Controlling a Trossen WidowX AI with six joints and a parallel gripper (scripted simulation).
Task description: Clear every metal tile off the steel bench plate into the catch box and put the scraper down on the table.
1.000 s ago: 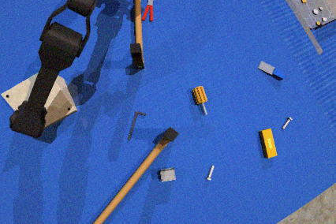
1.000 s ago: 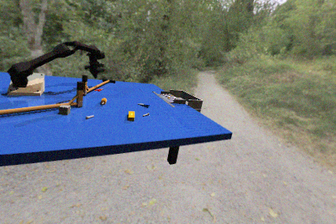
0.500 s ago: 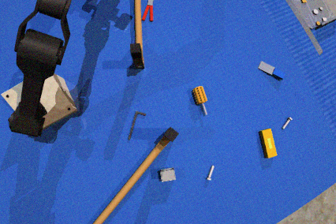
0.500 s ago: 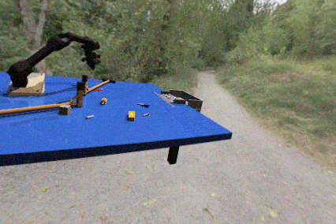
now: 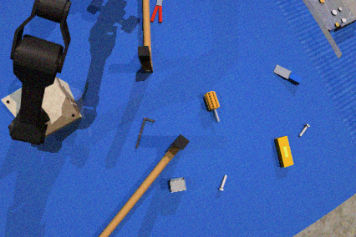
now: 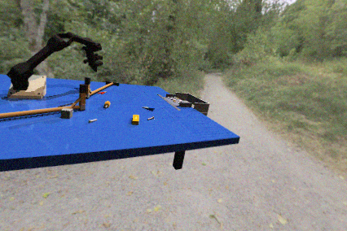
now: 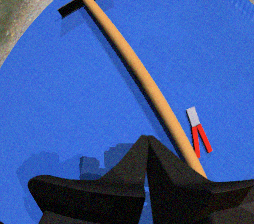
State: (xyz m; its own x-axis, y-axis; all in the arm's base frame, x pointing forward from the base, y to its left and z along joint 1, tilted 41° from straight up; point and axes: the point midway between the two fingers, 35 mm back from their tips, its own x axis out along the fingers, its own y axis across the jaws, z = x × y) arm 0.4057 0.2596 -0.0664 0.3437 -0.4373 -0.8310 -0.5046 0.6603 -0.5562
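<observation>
Now: gripper tip 50 mm short of the long scraper, 10 mm to the left of it and 90 mm above it. Round my gripper tip: black hex key: 150 mm behind, 410 mm to the right, 150 mm below; then red-handled tool: 60 mm ahead, 90 mm to the right, 150 mm below; then orange-handled tool: 50 mm ahead, 450 mm to the right, 140 mm below.
</observation>
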